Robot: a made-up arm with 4 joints.
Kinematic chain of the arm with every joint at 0, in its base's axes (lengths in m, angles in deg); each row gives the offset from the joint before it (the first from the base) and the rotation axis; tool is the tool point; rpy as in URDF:
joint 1: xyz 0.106 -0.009 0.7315 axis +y
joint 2: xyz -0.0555 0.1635 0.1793 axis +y
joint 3: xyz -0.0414 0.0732 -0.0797 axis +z
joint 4: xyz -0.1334 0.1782 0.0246 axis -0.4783 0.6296 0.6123
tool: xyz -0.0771 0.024 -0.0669 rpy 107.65 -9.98 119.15
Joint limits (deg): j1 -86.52..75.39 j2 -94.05..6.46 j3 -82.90..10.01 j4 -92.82..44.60
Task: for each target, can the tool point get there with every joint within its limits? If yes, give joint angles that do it. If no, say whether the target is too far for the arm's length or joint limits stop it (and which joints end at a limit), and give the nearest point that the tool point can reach.
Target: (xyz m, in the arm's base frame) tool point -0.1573 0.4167 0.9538
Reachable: yes | joints -65.24 -78.93 -73.98 -62.77
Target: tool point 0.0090 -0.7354 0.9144
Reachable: no: too far | nearest point -0.0212 0.3273 0.9243 | short by 1.063 m
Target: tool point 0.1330 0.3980 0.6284
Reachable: yes | joints -40.13 -73.09 -3.70 33.41
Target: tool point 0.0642 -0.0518 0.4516
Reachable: no: joint limits stop it (at a limit: joint 3, joint 4) | nearest point 0.0642 0.3273 0.4516 | short by 0.379 m
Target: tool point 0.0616 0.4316 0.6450
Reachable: yes | joints 5.08 -69.29 -4.87 11.66
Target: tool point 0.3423 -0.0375 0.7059
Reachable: no: joint limits stop it (at a limit: joint 3, joint 4) | nearest point 0.3423 0.3381 0.7059 | short by 0.376 m
